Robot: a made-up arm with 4 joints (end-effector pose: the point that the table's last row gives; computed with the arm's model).
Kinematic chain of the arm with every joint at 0, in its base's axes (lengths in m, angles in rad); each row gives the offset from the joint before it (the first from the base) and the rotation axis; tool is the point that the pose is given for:
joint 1: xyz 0 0 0.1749 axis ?
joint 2: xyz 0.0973 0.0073 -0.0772 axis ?
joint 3: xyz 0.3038 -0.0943 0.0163 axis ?
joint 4: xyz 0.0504 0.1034 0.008 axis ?
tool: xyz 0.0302 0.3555 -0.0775
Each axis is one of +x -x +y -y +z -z.
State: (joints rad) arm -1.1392 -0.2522 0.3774 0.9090
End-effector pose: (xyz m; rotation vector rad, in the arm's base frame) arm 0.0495 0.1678 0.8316 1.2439 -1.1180 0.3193
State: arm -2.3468 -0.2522 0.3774 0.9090
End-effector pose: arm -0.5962 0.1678 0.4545 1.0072 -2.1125 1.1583
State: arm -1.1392 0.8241 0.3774 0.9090
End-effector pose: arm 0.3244 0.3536 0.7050 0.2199 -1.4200 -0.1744
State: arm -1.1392 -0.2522 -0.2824 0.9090
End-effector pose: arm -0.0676 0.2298 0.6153 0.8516 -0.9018 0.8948
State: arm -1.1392 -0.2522 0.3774 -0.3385
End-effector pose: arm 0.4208 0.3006 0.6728 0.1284 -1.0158 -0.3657
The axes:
joint 1: +y
joint 2: -x
joint 3: -z
joint 4: +x

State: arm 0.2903 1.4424 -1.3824 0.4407
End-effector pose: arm -0.0706 0.1213 0.0564 -0.7246 1.4122 0.9870
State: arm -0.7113 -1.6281 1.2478 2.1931
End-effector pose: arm 0.4774 -0.3399 0.2152 -2.4103 0.1544 0.6853
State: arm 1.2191 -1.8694 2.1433 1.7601
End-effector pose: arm -0.2240 -0.2979 -0.3889 0.3533 0.0784 2.8738
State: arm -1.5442 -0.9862 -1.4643 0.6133
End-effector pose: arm -0.0419 -0.1128 0.1494 -0.2036 -1.2046 2.2540
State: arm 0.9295 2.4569 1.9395 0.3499
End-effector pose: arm 0.5447 0.3145 -0.4228 -1.1545 -1.3865 0.2246
